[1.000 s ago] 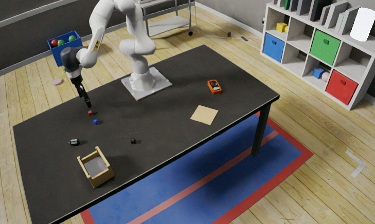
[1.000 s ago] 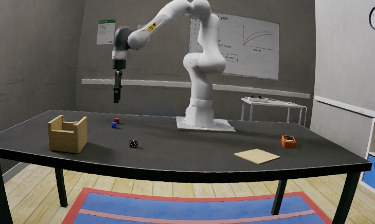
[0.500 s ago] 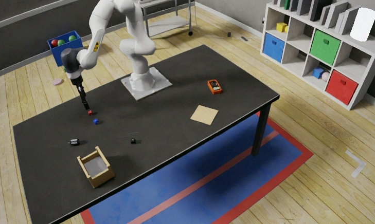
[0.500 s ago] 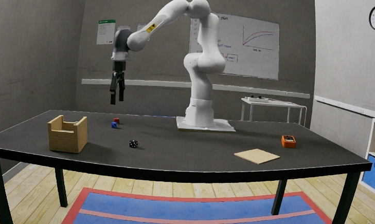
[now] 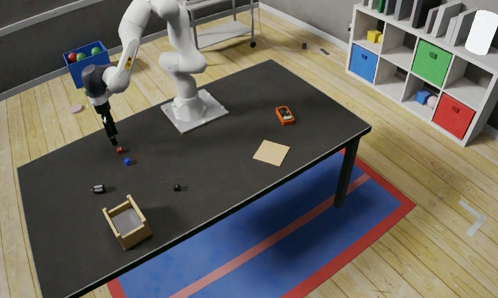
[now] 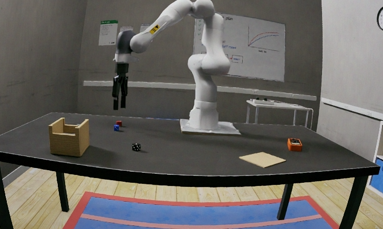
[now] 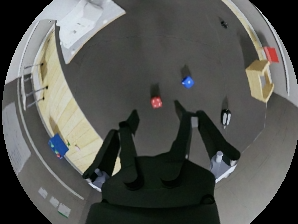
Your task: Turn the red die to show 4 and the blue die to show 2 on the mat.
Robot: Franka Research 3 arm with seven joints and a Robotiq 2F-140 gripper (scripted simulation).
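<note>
The red die is 11 cm below my hand. Also, from my hand: dark object: 20 cm ahead, 18 cm to the right, 10 cm below; black die: 41 cm ahead, 16 cm to the left, 11 cm below; blue die: 11 cm below, 11 cm ahead, 1 cm to the left.
</note>
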